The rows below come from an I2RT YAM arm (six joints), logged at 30 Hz.
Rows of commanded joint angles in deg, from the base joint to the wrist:
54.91, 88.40, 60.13, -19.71, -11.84, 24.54
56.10, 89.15, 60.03, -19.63, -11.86, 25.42
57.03, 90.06, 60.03, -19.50, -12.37, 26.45
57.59, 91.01, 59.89, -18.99, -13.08, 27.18
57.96, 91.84, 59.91, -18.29, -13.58, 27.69
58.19, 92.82, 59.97, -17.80, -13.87, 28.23
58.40, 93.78, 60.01, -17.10, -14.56, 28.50
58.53, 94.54, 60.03, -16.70, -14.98, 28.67
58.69, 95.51, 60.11, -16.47, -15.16, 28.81
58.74, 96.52, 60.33, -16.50, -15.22, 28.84
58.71, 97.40, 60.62, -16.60, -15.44, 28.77
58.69, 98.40, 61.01, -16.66, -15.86, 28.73
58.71, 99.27, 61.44, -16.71, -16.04, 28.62
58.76, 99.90, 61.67, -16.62, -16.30, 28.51
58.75, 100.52, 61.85, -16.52, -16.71, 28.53
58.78, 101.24, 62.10, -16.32, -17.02, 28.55
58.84, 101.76, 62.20, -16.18, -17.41, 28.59
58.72, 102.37, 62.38, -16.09, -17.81, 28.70
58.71, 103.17, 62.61, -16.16, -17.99, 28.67
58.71, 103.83, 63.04, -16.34, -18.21, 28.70
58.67, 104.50, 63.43, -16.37, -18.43, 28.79
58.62, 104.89, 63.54, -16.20, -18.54, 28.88
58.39, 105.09, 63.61, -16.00, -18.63, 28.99
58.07, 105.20, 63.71, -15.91, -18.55, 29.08
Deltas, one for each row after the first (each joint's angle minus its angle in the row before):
1.19, 0.75, -0.10, 0.08, -0.02, 0.88
0.93, 0.91, 0.00, 0.13, -0.51, 1.03
0.56, 0.95, -0.14, 0.51, -0.71, 0.73
0.37, 0.83, 0.02, 0.70, -0.50, 0.51
0.23, 0.98, 0.06, 0.49, -0.29, 0.54
0.21, 0.96, 0.04, 0.70, -0.69, 0.27
0.13, 0.76, 0.02, 0.40, -0.42, 0.17
0.16, 0.97, 0.08, 0.23, -0.18, 0.14
0.05, 1.01, 0.22, -0.03, -0.06, 0.03
-0.03, 0.88, 0.29, -0.10, -0.22, -0.07
-0.02, 1.00, 0.39, -0.06, -0.42, -0.04
0.02, 0.87, 0.43, -0.05, -0.18, -0.11
0.05, 0.63, 0.23, 0.09, -0.26, -0.11
-0.01, 0.62, 0.18, 0.10, -0.41, 0.02
0.03, 0.72, 0.25, 0.20, -0.31, 0.02
0.06, 0.52, 0.10, 0.14, -0.39, 0.04
-0.12, 0.61, 0.18, 0.09, -0.40, 0.11
-0.01, 0.80, 0.23, -0.07, -0.18, -0.03
0.00, 0.66, 0.43, -0.18, -0.22, 0.03
-0.04, 0.67, 0.39, -0.03, -0.22, 0.09
-0.05, 0.39, 0.11, 0.17, -0.11, 0.09
-0.23, 0.20, 0.07, 0.20, -0.09, 0.11
-0.32, 0.11, 0.10, 0.09, 0.08, 0.09

